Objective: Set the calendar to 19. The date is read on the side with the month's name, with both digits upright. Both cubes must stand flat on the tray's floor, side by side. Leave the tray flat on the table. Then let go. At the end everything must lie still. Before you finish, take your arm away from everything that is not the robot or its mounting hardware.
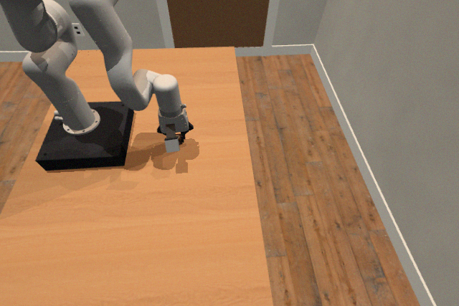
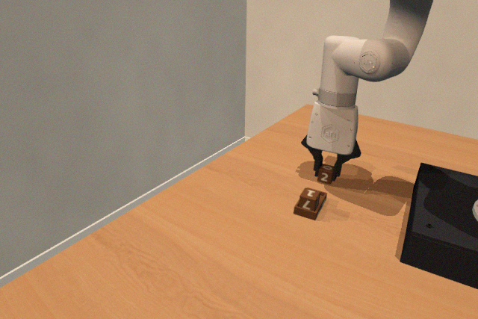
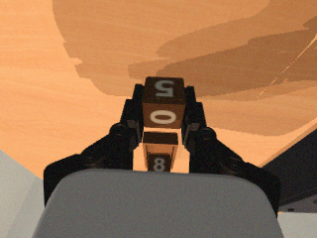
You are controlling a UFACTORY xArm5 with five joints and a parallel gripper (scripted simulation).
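My hand is 1 cm above the brown date cube. From my hand the other things lie so: tray 11 cm to the left, 3 cm below, 3 cm behind.
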